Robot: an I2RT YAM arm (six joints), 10 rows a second.
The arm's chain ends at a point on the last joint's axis. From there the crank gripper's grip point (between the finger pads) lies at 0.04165 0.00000 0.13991 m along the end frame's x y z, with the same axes.
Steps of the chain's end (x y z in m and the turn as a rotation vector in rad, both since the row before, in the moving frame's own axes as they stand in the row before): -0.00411 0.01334 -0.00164 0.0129 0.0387 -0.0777; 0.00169 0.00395 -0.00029 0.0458 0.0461 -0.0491; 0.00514 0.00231 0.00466 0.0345 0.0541 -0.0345; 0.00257 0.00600 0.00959 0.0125 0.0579 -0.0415; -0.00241 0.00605 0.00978 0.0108 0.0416 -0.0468; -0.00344 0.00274 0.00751 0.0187 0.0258 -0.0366; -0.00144 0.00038 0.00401 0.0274 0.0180 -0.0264; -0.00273 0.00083 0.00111 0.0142 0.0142 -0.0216
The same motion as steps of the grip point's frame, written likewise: 0.00107 0.00811 -0.00339 0.0129 0.0387 -0.0777; 0.00788 -0.00461 -0.00255 0.0458 0.0461 -0.0491; 0.01253 -0.00404 0.00210 0.0345 0.0541 -0.0345; 0.01052 0.00237 0.00692 0.0125 0.0579 -0.0415; 0.00329 0.00247 0.00791 0.0108 0.0416 -0.0468; 0.00008 -0.00146 0.00635 0.0187 0.0258 -0.0366; 0.00101 -0.00457 0.00317 0.0274 0.0180 -0.0264; -0.00078 -0.00207 0.00048 0.0142 0.0142 -0.0216
